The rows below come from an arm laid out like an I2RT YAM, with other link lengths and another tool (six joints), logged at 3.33 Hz.
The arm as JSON. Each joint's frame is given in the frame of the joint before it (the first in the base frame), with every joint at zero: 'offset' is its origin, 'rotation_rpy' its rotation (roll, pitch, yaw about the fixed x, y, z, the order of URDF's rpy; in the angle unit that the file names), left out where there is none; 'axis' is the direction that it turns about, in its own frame. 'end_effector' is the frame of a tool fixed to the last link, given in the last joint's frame.
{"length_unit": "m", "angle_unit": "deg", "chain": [
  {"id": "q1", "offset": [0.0, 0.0, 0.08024], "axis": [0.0, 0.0, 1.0]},
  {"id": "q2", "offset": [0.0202, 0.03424, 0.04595], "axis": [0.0, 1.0, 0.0]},
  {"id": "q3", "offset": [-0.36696, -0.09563, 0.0], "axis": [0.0, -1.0, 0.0]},
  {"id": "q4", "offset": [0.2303, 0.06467, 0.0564], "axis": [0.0, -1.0, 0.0]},
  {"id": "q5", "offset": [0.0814, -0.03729, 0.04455], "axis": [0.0, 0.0, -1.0]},
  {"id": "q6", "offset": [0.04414, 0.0, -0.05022], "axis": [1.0, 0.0, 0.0]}
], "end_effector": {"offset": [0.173, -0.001, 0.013], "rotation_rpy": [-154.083, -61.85, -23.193]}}
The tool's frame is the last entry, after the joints.
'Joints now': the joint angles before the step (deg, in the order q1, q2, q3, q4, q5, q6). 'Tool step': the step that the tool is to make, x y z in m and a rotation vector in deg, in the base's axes. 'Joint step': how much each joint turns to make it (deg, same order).
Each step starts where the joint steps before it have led.
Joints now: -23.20, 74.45, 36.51, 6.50, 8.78, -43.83
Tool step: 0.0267, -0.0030, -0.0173, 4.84, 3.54, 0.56
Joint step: -0.02, 6.65, 6.00, -4.81, -2.19, 2.22
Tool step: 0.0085, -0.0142, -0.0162, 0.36, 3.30, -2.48
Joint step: 0.01, 4.36, 2.57, -1.50, 2.55, 0.80
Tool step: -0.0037, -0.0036, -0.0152, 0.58, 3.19, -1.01
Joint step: -0.02, 1.76, 0.71, -2.12, 1.22, 0.12
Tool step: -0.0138, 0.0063, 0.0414, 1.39, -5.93, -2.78
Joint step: 0.02, -6.63, 1.13, -3.68, -0.29, 4.64
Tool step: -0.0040, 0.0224, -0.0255, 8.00, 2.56, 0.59
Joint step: 0.50, 1.14, 0.62, -5.61, -4.36, 4.69
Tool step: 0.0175, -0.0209, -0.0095, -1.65, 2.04, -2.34
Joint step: -0.02, 5.23, 2.86, 1.11, 3.27, 0.06
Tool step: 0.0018, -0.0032, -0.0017, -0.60, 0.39, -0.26
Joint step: 0.06, 0.66, 0.18, 0.39, 0.73, -0.25
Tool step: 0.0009, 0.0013, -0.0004, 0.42, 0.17, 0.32
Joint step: -0.03, 0.15, 0.38, -0.54, -0.48, -0.04
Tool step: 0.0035, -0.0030, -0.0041, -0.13, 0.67, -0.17
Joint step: 0.01, 1.19, 0.54, 0.11, 0.40, -0.13
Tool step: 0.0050, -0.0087, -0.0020, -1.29, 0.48, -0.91
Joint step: -0.01, 1.50, 0.69, 0.92, 1.62, -0.27
